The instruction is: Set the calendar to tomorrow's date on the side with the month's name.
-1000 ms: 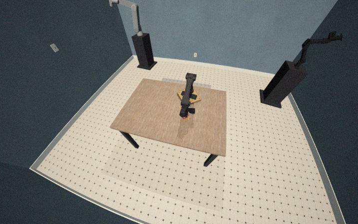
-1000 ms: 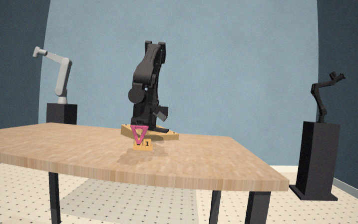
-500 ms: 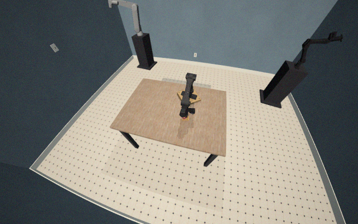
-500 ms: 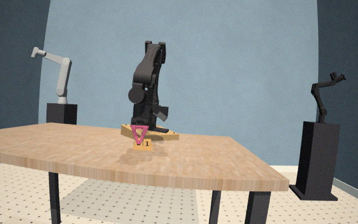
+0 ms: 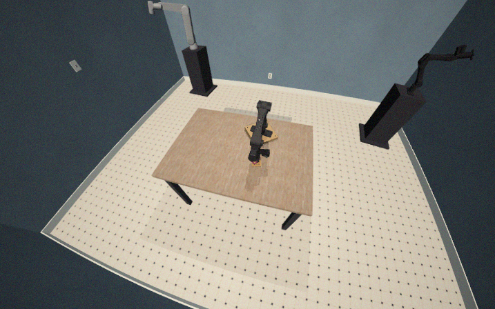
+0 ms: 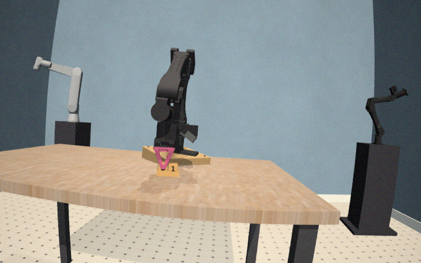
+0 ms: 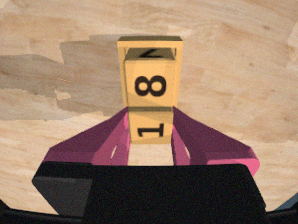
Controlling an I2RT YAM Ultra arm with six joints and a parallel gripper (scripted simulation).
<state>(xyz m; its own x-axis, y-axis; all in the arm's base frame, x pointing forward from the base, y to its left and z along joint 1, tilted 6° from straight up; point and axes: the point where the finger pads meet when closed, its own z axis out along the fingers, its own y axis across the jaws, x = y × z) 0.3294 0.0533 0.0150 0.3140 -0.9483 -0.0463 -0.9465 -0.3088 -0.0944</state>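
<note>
My hand is right at the digit cube. From my hand the other things lie so: tan tray 2 cm below, 1 cm to the left, 1 cm behind.
</note>
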